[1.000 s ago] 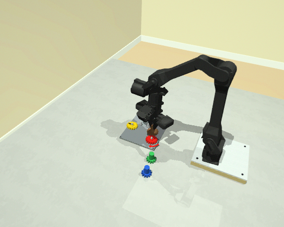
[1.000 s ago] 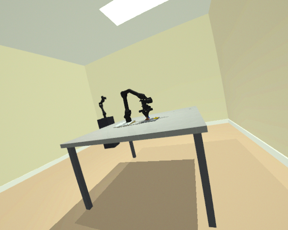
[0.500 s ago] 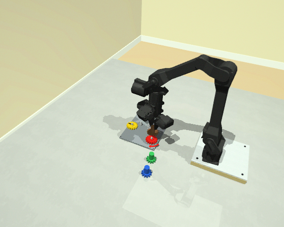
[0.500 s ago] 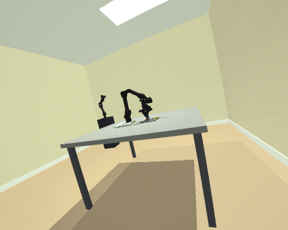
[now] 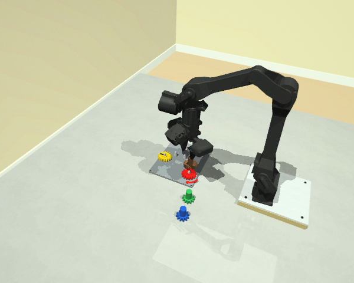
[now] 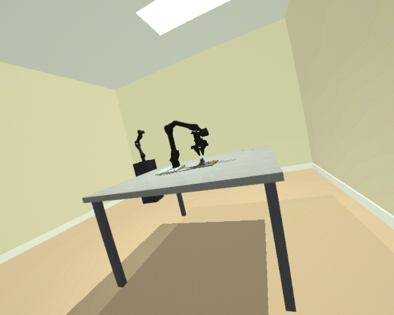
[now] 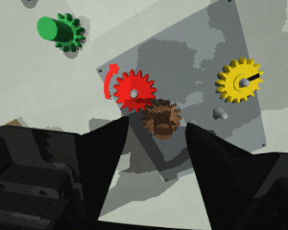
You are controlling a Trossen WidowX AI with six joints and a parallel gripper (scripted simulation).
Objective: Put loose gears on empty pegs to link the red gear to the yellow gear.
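Right now my gripper tip is 5 cm past the blue gear, 19 cm to the right of it and 7 cm above it. Round my gripper tip: red arrow 4 cm behind, 5 cm to the left, 7 cm below; then brown gear 1 cm behind, 3 cm to the right, 6 cm below; then red gear 2 cm behind, 2 cm to the left, 7 cm below.
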